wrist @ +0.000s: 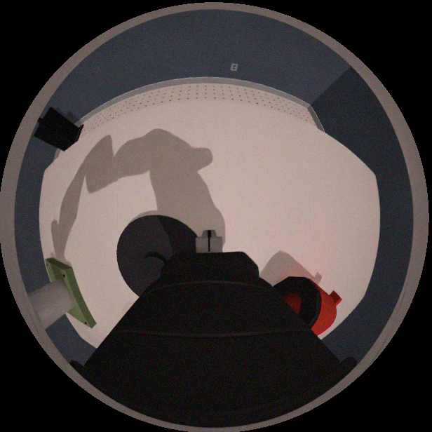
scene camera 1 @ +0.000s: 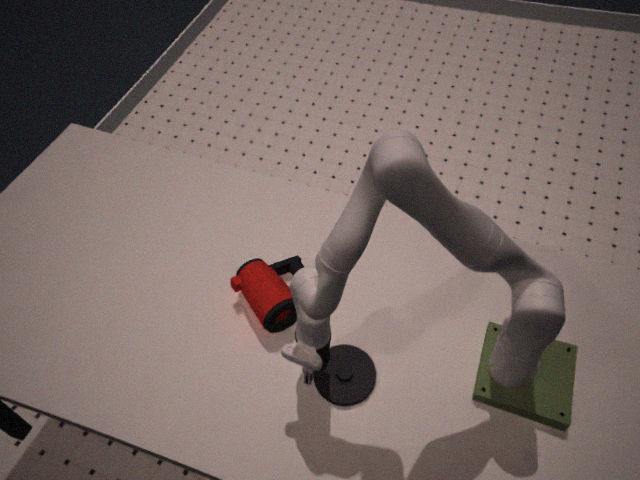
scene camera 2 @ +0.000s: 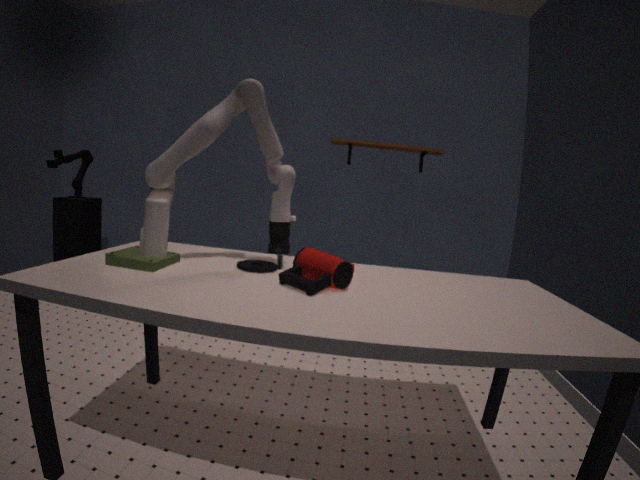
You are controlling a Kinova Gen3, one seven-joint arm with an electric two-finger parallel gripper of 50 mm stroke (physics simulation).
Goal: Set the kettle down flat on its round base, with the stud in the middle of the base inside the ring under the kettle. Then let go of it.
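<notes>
The red kettle (scene camera 1: 263,286) (scene camera 2: 316,262) (wrist: 327,310) lies on its side on the table. Its black handle (scene camera 1: 283,265) (scene camera 2: 305,281) sticks out sideways, toward scene camera 2. Its black-rimmed underside (scene camera 1: 279,315) (wrist: 302,300) faces roughly toward the round base; the ring detail is too dim to make out. The dark round base (scene camera 1: 359,384) (scene camera 2: 250,266) (wrist: 134,250) lies flat, with its stud (scene camera 1: 344,376) (wrist: 156,257) in the middle. My gripper (scene camera 1: 308,379) (scene camera 2: 279,266) (wrist: 209,237) points down, shut and empty, low beside the base's rim, apart from the kettle.
The arm stands on a green mounting plate (scene camera 1: 553,392) (scene camera 2: 124,259) (wrist: 82,300) on the white table (scene camera 1: 129,217) (scene camera 2: 439,310) (wrist: 300,175). A wall shelf (scene camera 2: 387,146) hangs behind. A dark pedestal (scene camera 2: 77,227) (wrist: 59,129) stands beyond the table.
</notes>
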